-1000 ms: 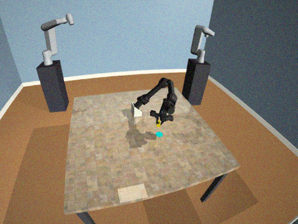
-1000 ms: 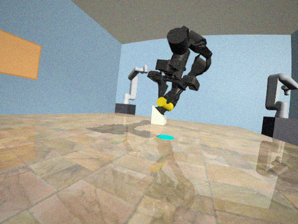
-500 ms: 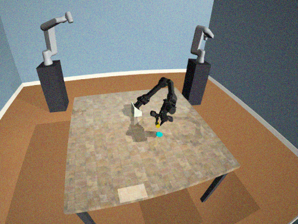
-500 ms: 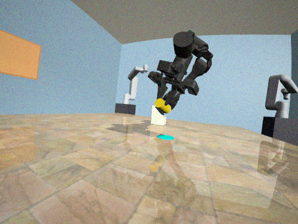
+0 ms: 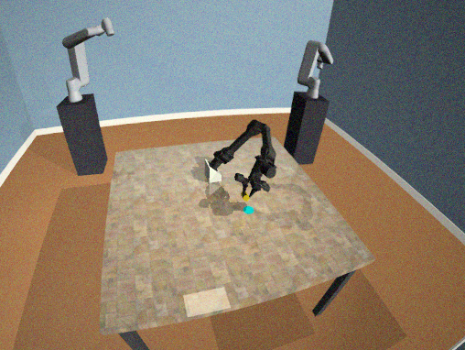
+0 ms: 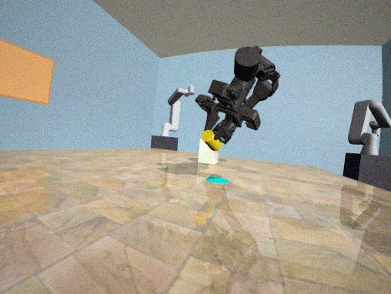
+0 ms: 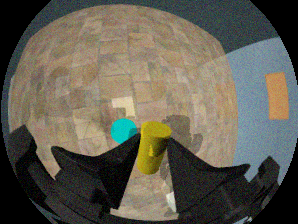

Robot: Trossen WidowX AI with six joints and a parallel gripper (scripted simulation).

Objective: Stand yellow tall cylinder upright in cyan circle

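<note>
The cyan circle is 11 cm below my gripper tip, 3 cm to the left of it and 1 cm behind it. Also, from my gripper tip: yellow cylinder (2 cm behind, 1 cm below).
</note>
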